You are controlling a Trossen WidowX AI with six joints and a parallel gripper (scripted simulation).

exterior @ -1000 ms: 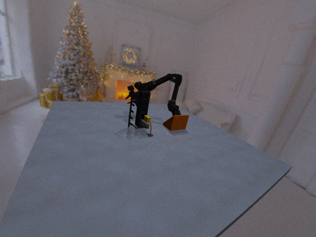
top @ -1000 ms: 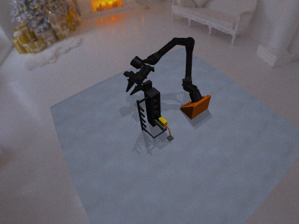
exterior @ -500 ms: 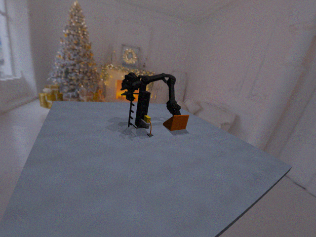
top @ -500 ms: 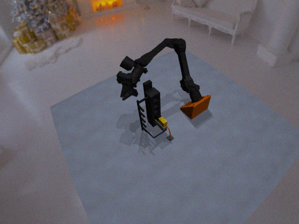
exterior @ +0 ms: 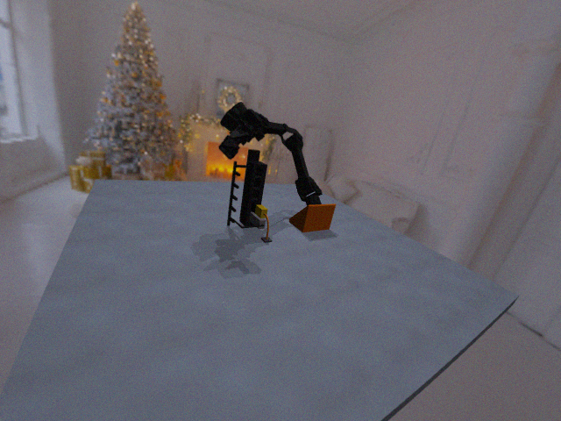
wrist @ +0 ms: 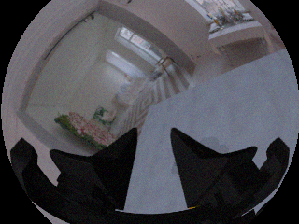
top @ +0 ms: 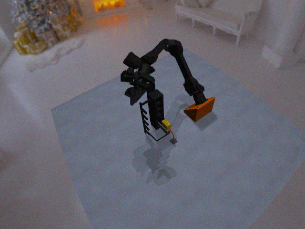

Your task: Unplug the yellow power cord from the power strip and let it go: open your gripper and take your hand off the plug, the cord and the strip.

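The yellow plug lies 140 mm behind my gripper tip, 20 mm to the left of it and 220 mm below it.
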